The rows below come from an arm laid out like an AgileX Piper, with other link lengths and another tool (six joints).
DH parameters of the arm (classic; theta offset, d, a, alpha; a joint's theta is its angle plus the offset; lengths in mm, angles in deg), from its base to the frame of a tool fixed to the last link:
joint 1: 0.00 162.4 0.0 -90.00
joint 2: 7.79 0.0 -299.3 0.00
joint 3: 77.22 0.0 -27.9 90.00
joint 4: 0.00 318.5 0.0 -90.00
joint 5: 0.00 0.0 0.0 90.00
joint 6: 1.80 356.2 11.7 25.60
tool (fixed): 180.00 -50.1 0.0 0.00
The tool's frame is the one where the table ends.
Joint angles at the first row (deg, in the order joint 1, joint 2, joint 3, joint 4, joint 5, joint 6):
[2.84, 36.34, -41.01, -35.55, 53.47, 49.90]
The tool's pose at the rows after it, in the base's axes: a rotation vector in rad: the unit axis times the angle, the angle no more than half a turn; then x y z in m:
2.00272 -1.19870 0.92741 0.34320 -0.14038 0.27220
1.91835 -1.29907 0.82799 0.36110 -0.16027 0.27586
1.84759 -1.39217 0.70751 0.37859 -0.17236 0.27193
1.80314 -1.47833 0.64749 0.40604 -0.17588 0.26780
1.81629 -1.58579 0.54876 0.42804 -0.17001 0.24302
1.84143 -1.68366 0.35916 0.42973 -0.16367 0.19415
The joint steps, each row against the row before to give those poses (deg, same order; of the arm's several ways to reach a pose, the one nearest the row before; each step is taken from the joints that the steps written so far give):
[0.00, 9.97, -4.73, -7.24, 3.54, 11.38]
[0.00, 9.30, -6.74, -3.17, 4.43, 6.73]
[0.00, 9.61, -7.68, -0.61, 5.39, 5.00]
[-0.13, 8.29, -6.88, 0.15, 2.27, 4.57]
[-1.54, 6.59, -4.77, 4.53, 0.14, 3.01]
[-3.17, 5.45, -1.79, 7.52, 0.11, 0.81]

